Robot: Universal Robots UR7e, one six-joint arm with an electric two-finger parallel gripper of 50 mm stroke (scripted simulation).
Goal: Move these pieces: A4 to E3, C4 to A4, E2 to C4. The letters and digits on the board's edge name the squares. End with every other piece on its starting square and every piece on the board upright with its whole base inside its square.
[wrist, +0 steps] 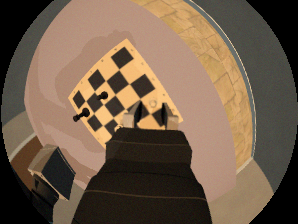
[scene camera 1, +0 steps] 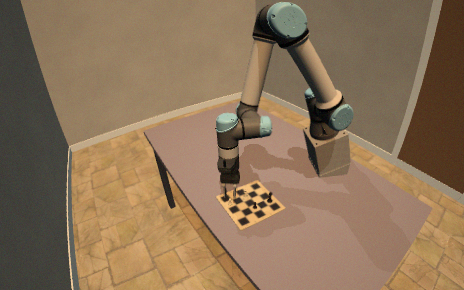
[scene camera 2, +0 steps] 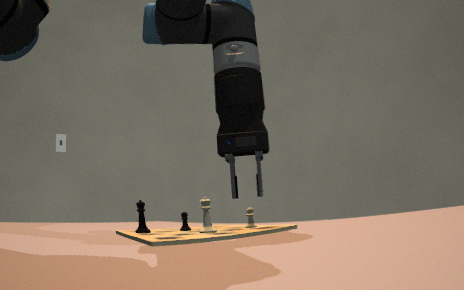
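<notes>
My gripper [scene camera 2: 247, 197] is in sight for me, and in the wrist view I find my gripper [wrist: 151, 108] as well. There is also a chessboard [scene camera 2: 165, 237]. I can see the chessboard [wrist: 122, 72] along with my gripper in the wrist view, and scene camera 1 gives me the chessboard [scene camera 1: 241, 211] too.
</notes>
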